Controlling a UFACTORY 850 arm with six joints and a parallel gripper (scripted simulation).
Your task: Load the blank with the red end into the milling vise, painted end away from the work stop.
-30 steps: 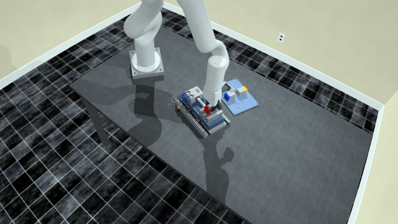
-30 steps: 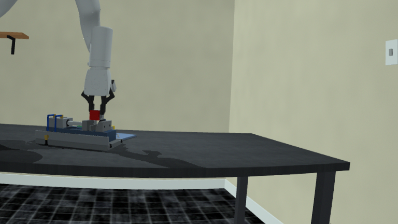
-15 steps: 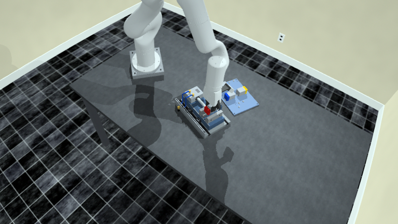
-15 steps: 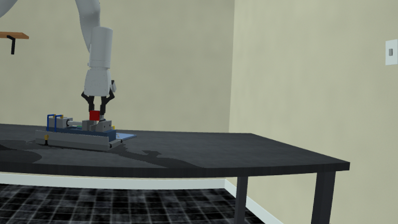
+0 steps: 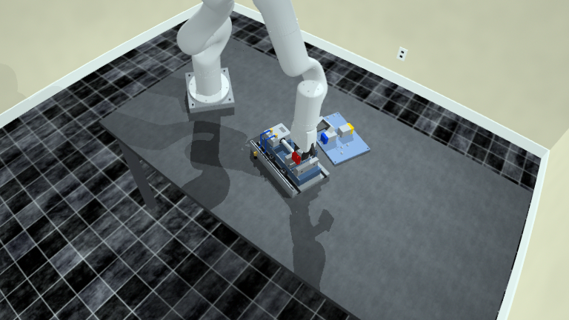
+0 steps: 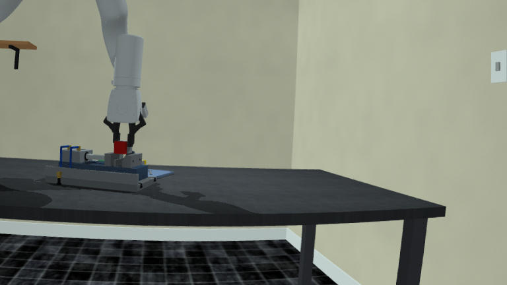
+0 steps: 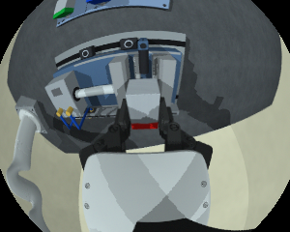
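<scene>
Right now my hand is 20 mm above the red-ended blank. Round my hand: black work stop rod (50 mm to the left, 50 mm below, 10 mm ahead); moving jaw (60 mm below, 30 mm behind, 10 mm to the left); fixed jaw (60 mm below, 30 mm ahead).
</scene>
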